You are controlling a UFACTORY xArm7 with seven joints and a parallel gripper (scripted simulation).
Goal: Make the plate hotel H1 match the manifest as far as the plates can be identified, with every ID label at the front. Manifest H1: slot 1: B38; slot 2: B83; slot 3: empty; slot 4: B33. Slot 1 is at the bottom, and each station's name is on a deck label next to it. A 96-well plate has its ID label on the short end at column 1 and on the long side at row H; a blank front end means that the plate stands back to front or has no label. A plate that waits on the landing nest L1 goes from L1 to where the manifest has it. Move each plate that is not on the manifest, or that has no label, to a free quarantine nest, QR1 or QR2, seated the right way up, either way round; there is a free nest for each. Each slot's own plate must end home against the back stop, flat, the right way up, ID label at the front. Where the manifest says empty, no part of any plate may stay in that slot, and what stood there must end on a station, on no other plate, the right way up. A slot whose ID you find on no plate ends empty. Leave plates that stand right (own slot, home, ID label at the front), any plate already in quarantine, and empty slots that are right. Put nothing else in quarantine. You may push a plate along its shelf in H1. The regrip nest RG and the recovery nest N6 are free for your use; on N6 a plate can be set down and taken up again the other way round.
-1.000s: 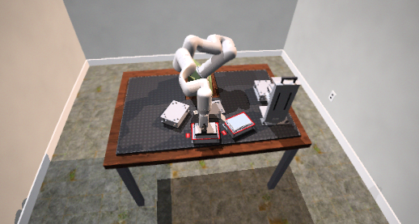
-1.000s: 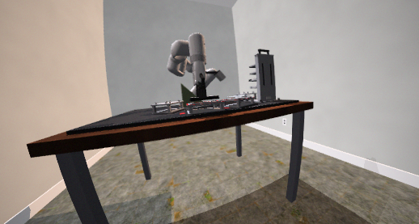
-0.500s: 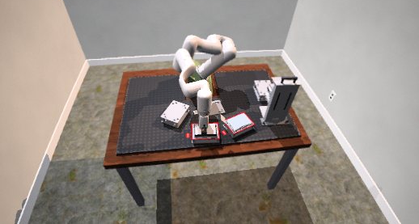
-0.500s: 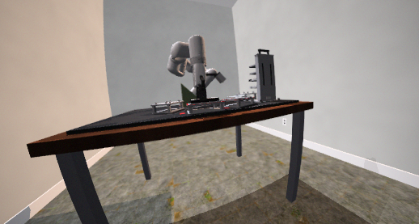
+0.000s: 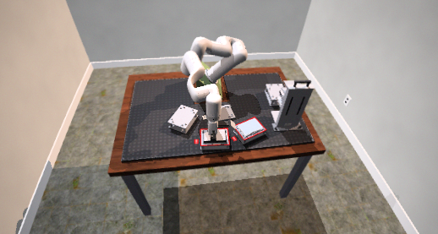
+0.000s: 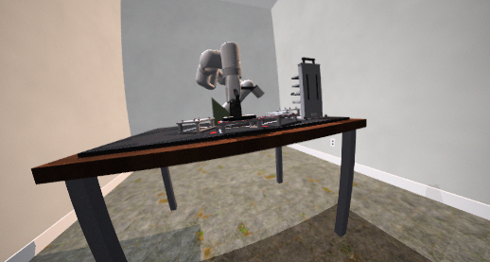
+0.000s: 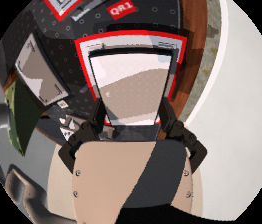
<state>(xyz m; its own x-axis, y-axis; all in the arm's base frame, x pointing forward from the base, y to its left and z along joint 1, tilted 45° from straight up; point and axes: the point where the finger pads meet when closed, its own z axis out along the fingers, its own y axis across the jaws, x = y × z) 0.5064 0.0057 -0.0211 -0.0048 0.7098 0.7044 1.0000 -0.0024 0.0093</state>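
Now: hand 10 mm to the right of the plate and 10 mm above it. The rest, counted from my hand: H1 deck label 570 mm to the left, 240 mm behind, 60 mm below; QR1 deck label 130 mm to the left, 60 mm below, 10 mm behind.
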